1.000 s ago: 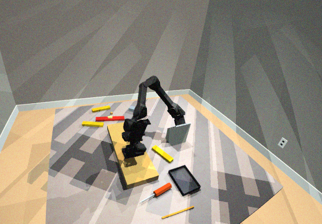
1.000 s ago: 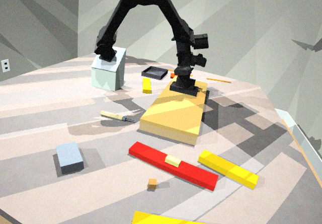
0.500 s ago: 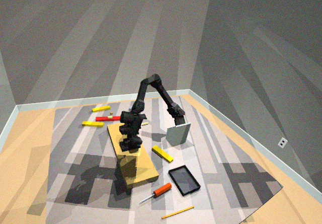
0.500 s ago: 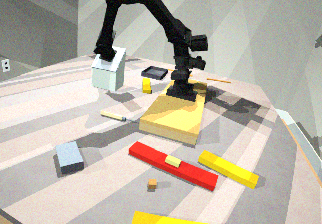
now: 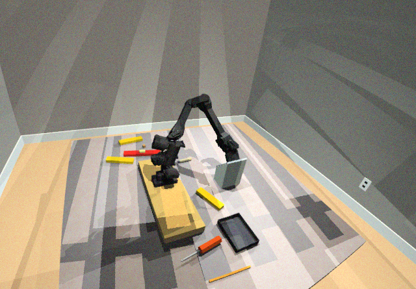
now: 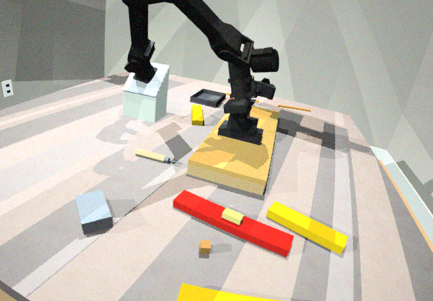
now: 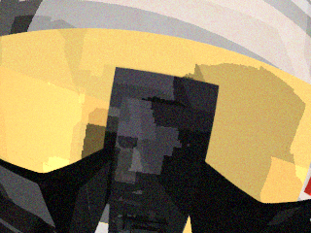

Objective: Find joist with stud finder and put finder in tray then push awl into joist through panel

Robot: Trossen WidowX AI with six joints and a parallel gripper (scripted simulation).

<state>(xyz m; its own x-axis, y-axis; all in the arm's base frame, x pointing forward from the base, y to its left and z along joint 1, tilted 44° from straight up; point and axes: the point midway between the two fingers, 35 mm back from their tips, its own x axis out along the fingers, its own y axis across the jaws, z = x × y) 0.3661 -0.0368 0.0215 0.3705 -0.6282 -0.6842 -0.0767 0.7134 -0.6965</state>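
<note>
The black tray lies 250 mm behind my gripper tip, 370 mm to the left of it and 50 mm below it. From my gripper tip the other things lie so: stud finder 20 mm behind, 20 mm above; awl 150 mm behind, 190 mm to the right, 60 mm below; red level 70 mm ahead, 310 mm to the right, 50 mm below.
</note>
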